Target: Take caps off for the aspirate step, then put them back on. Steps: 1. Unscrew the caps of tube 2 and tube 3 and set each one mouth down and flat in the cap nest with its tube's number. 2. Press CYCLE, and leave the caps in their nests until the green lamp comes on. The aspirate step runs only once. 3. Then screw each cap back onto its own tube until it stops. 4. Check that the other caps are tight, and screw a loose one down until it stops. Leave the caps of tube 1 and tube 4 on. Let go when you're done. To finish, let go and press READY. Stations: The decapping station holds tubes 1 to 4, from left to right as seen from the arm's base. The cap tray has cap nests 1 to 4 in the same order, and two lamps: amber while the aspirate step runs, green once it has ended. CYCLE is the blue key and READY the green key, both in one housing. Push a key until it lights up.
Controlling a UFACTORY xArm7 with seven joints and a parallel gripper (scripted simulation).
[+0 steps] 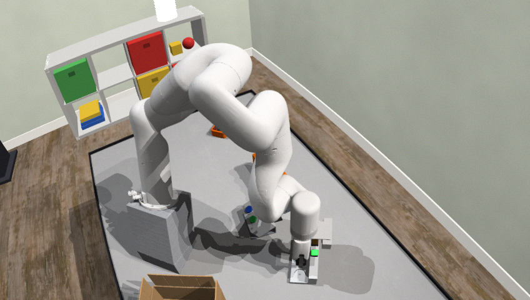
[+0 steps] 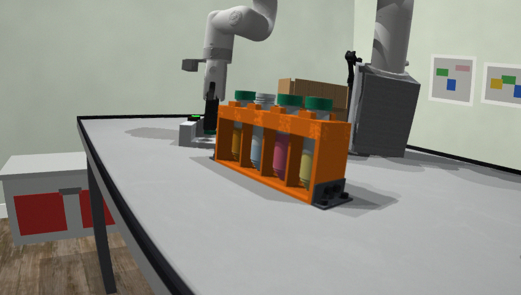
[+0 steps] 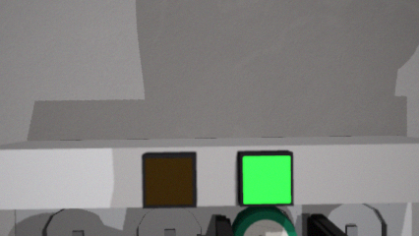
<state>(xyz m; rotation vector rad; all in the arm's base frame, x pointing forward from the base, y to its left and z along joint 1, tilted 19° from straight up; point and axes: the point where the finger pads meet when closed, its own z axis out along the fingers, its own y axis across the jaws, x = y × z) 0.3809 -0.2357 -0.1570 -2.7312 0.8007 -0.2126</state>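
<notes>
My hand is 30 mm above the cap 3. The rest, counted from my hand: key housing 210 mm to the left, 70 mm behind, 10 mm above; then green ready key 180 mm to the left, 90 mm behind, 20 mm above; then blue cycle key 230 mm to the left, 80 mm behind, 20 mm above.
</notes>
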